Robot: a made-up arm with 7 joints. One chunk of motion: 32 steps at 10 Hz.
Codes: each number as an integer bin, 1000 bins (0 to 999) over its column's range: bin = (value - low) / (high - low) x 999, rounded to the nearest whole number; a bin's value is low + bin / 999 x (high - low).
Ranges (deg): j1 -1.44..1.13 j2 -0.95..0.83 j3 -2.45..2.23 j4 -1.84..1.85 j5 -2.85..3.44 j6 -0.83..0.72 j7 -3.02..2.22
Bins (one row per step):
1: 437 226 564 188 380 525 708
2: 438 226 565 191 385 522 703
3: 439 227 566 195 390 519 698
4: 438 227 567 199 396 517 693
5: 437 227 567 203 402 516 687
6: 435 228 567 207 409 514 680
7: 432 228 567 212 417 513 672
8: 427 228 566 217 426 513 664
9: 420 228 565 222 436 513 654
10: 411 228 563 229 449 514 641
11: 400 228 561 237 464 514 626
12: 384 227 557 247 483 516 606
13: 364 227 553 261 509 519 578
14: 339 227 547 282 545 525 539
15: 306 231 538 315 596 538 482
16: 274 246 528 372 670 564 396
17: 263 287 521 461 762 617 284
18: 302 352 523 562 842 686 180
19: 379 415 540 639 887 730 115
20: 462 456 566 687 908 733 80
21: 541 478 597 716 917 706 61
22: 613 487 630 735 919 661 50
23: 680 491 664 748 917 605 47
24: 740 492 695 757 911 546 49
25: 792 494 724 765 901 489 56
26: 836 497 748 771 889 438 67
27: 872 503 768 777 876 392 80
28: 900 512 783 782 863 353 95
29: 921 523 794 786 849 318 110
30: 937 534 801 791 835 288 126
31: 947 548 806 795 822 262 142
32: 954 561 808 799 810 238 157
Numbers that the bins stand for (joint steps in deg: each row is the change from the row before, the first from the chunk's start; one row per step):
1: -0.316 -0.547 0.192 -1.146 -0.457 -0.015 0.694
2: -0.313 -0.547 0.197 -1.135 -0.426 -0.020 0.667
3: -0.311 -0.546 0.202 -1.120 -0.394 -0.025 0.641
4: -0.313 -0.546 0.206 -1.105 -0.357 -0.028 0.615
5: -0.316 -0.546 0.206 -1.090 -0.319 -0.029 0.583
6: -0.321 -0.544 0.206 -1.075 -0.275 -0.033 0.547
7: -0.329 -0.544 0.206 -1.057 -0.224 -0.034 0.505
8: -0.342 -0.544 0.202 -1.038 -0.168 -0.034 0.463
9: -0.360 -0.544 0.197 -1.020 -0.105 -0.034 0.410
10: -0.383 -0.544 0.187 -0.994 -0.023 -0.033 0.342
11: -0.411 -0.544 0.178 -0.965 0.071 -0.033 0.264
12: -0.452 -0.546 0.159 -0.928 0.191 -0.029 0.159
13: -0.504 -0.546 0.141 -0.876 0.355 -0.025 0.012
14: -0.568 -0.546 0.113 -0.798 0.581 -0.015 -0.193
15: -0.653 -0.538 0.070 -0.676 0.903 0.005 -0.492
16: -0.735 -0.512 0.024 -0.466 1.369 0.045 -0.943
17: -0.763 -0.439 -0.009 -0.137 1.948 0.127 -1.530
18: -0.663 -0.323 0.000 0.236 2.451 0.234 -2.076
19: -0.465 -0.211 0.080 0.520 2.735 0.303 -2.417
20: -0.251 -0.138 0.202 0.698 2.867 0.307 -2.600
21: -0.048 -0.098 0.347 0.805 2.924 0.265 -2.700
22: 0.137 -0.082 0.501 0.875 2.936 0.196 -2.758
23: 0.309 -0.075 0.661 0.923 2.924 0.109 -2.773
24: 0.464 -0.073 0.806 0.956 2.886 0.017 -2.763
25: 0.597 -0.070 0.942 0.986 2.823 -0.071 -2.726
26: 0.711 -0.064 1.054 1.008 2.747 -0.150 -2.669
27: 0.803 -0.054 1.148 1.030 2.666 -0.222 -2.600
28: 0.875 -0.038 1.218 1.048 2.584 -0.282 -2.522
29: 0.929 -0.018 1.270 1.063 2.496 -0.337 -2.443
30: 0.971 0.001 1.302 1.082 2.407 -0.383 -2.359
31: 0.996 0.026 1.326 1.096 2.326 -0.423 -2.275
32: 1.014 0.050 1.335 1.111 2.250 -0.461 -2.196

